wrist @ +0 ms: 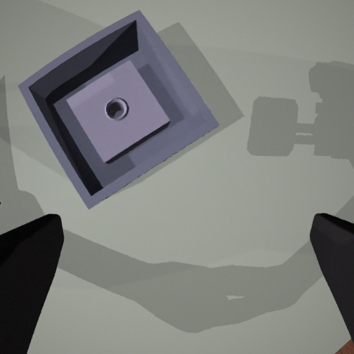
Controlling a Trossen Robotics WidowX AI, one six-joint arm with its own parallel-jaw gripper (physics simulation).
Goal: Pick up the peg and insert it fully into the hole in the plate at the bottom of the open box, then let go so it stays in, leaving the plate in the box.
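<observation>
The open blue-grey box [175, 80] stands at the upper left of the wrist view, turned at an angle. The pale mauve square plate [127, 135] lies inside it on the bottom. The round hole [117, 109] is near the middle of the plate, with a lighter rim and a dark inside. The peg does not show in this view. My gripper [190, 229] is wide open and empty, with one black finger at each side of the lower view. The box is ahead of the fingers and to the left, apart from them.
The pale green table top [240, 200] lies under the box. Shadows of the arm and gripper fall across it at the right and along the bottom. A small piece of brown floor [348, 348] shows past the table edge at the lower right corner.
</observation>
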